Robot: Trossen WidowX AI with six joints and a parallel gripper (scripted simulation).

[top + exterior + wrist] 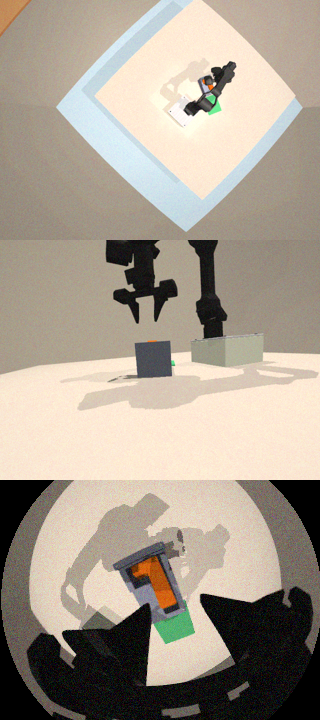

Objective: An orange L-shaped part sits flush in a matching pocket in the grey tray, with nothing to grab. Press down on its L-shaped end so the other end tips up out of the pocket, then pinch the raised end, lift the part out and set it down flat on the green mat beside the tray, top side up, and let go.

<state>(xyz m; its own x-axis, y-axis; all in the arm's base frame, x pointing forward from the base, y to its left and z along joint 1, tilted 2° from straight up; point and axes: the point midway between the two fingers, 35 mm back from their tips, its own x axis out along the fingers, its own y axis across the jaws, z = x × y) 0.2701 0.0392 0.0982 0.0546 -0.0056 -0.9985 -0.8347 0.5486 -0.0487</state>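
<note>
Now: the orange L-shaped part 20 mm behind my gripper tip, 30 mm to the left of it and 110 mm below it. Also, from my gripper tip: green mat 80 mm behind, 140 mm to the right, 170 mm below.
</note>
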